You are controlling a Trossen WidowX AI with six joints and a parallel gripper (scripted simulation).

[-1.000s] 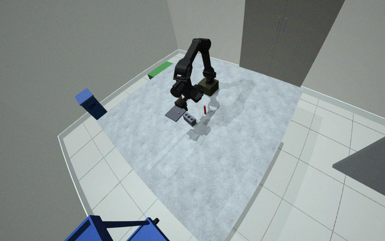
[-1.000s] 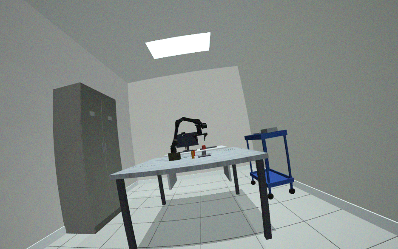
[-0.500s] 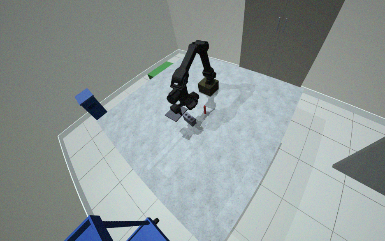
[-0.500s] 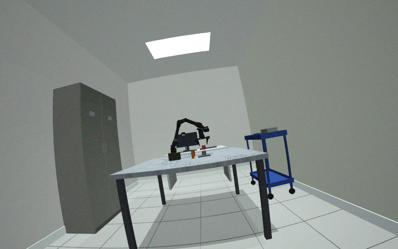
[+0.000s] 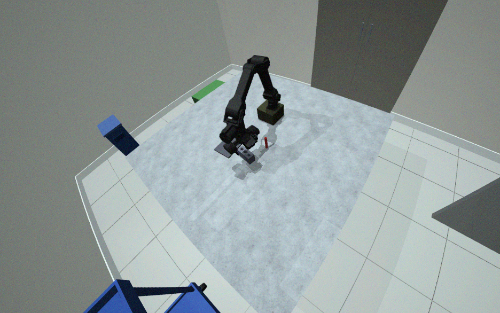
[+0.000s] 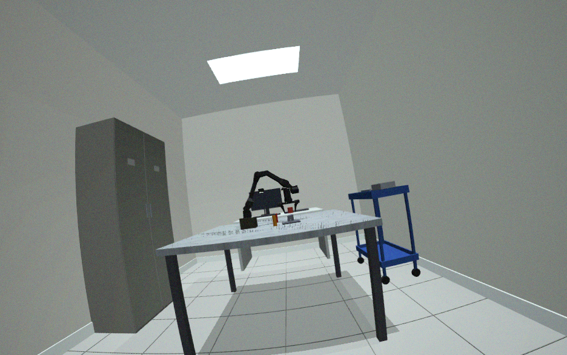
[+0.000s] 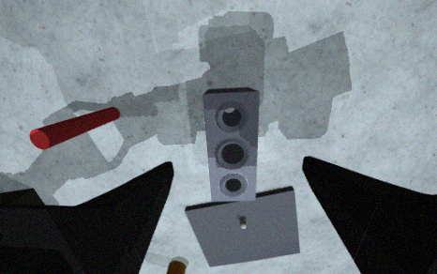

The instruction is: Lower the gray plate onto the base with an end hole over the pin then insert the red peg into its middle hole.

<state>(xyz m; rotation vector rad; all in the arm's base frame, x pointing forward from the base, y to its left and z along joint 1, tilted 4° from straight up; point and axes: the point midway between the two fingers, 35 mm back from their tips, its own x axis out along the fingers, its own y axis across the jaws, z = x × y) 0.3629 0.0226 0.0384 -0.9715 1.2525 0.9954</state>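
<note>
The gray plate lies 30 mm below my gripper tip. The rest, counted from my gripper tip: orange cylinder 190 mm to the right, 160 mm behind, 30 mm below; red peg 110 mm behind, 60 mm to the left, 30 mm below; flat square base 130 mm to the right, 60 mm below, 20 mm behind.
</note>
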